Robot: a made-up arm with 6 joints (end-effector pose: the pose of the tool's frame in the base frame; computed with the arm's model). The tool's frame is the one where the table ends.
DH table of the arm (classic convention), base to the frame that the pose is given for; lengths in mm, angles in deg. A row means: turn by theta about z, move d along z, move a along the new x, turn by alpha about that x. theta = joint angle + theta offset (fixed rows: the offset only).
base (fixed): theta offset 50.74; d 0; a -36; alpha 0
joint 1: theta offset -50.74; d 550.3; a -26; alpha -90
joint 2: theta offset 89.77; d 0; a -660.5; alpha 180
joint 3: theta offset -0.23; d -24.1; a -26.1; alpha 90
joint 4: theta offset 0; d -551.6; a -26.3; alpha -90
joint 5: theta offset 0; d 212.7; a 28.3; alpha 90
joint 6: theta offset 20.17; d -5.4; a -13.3; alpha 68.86
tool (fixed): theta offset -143.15; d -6.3; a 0; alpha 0
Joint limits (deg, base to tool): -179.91..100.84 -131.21..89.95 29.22..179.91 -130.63..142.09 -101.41..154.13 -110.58..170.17
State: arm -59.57 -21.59 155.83 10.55 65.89 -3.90
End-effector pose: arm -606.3 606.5 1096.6 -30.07 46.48 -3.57
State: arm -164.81 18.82 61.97 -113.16 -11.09 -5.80
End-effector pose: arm -683.1 -309.2 1428.5 62.50 -34.88 134.90
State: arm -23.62 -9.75 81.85 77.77 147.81 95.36
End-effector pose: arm -363.5 159.9 1754.5 -41.36 9.96 38.56
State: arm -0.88 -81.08 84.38 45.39 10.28 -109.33
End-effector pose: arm -1296.7 -147.1 614.9 156.14 39.91 -155.49
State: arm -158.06 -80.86 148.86 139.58 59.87 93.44
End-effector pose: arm 925.0 152.2 119.5 -164.15 10.10 42.60
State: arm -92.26 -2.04 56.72 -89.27 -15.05 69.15
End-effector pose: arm -19.1 -411.3 1593.4 154.72 -56.09 48.20
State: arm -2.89 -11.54 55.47 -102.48 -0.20 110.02
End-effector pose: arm 191.7 34.4 1646.6 139.65 -48.62 118.31
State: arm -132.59 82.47 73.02 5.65 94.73 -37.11
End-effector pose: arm -979.1 -782.3 628.2 122.75 -38.74 45.79
